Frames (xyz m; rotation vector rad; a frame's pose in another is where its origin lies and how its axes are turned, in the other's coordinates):
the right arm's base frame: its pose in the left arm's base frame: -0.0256 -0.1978 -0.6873 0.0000 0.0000 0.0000
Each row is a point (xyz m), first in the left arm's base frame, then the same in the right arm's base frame.
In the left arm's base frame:
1: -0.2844 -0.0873 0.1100
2: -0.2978 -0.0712 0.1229
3: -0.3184 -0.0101 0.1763
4: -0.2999 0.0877 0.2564
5: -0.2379 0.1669 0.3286
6: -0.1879 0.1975 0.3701
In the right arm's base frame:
1: -0.2588 0.1105 0.7973
2: -0.2722 0.1266 0.8102
3: -0.2928 0.1877 0.8636
4: -0.2743 0.2855 0.9437
5: -0.2123 0.3647 1.0159
6: -0.1623 0.3953 1.0574

